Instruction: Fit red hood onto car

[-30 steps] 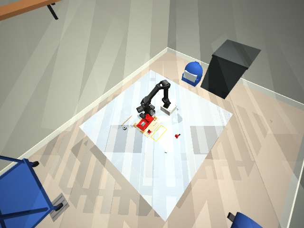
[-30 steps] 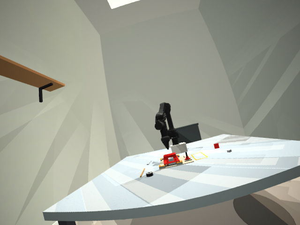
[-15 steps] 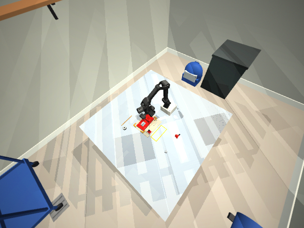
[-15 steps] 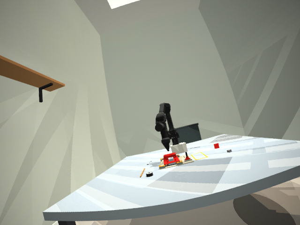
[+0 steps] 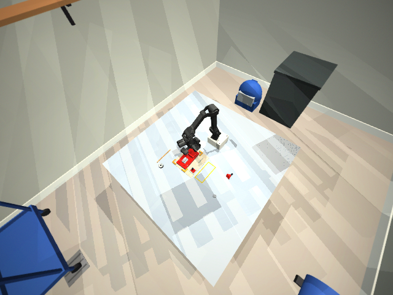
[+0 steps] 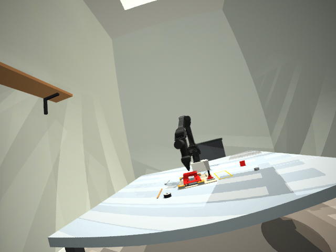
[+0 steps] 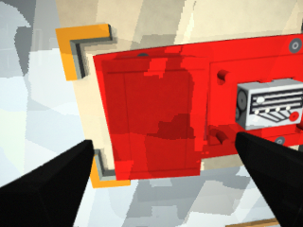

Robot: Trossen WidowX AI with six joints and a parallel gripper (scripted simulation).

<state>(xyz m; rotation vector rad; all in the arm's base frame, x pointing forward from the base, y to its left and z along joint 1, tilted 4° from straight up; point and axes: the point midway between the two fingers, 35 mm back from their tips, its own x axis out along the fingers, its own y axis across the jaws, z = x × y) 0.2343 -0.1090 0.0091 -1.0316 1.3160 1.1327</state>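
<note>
My gripper tip is 30 mm above the red hood. Round my gripper tip: grey engine block (90 mm ahead, 50 mm below); then pencil (150 mm ahead, 220 mm to the right, 70 mm below).
</note>
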